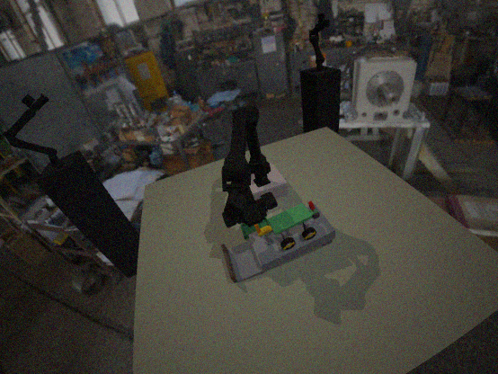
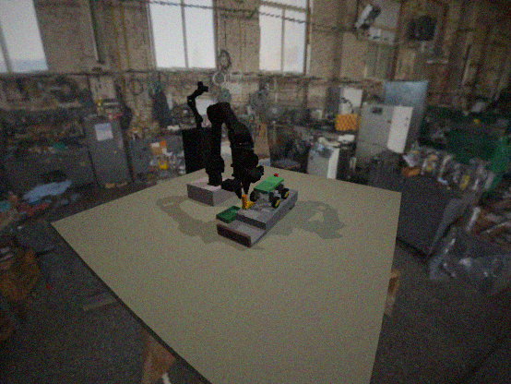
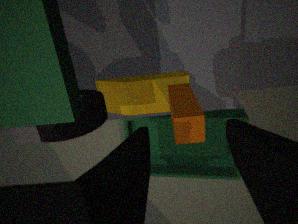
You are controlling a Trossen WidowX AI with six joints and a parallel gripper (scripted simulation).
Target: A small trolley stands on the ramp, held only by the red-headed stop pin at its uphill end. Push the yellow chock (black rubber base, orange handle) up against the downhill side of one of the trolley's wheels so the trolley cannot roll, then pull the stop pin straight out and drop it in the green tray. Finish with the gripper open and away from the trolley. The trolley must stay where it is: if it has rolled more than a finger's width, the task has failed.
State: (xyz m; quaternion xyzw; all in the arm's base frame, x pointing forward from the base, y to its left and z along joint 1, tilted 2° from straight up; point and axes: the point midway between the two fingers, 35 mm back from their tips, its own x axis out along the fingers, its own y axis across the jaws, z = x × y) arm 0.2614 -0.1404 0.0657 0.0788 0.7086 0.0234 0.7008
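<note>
Right now my gripper tip is 1 cm short of the yellow chock, 2 cm to the right of it and 4 cm above it. Round my gripper tip: grey ramp: 7 cm ahead, 11 cm to the left, 7 cm below; green tray: 8 cm behind, 1 cm to the left, 13 cm below; trolley: 7 cm ahead, 11 cm to the left, 1 cm below.
</note>
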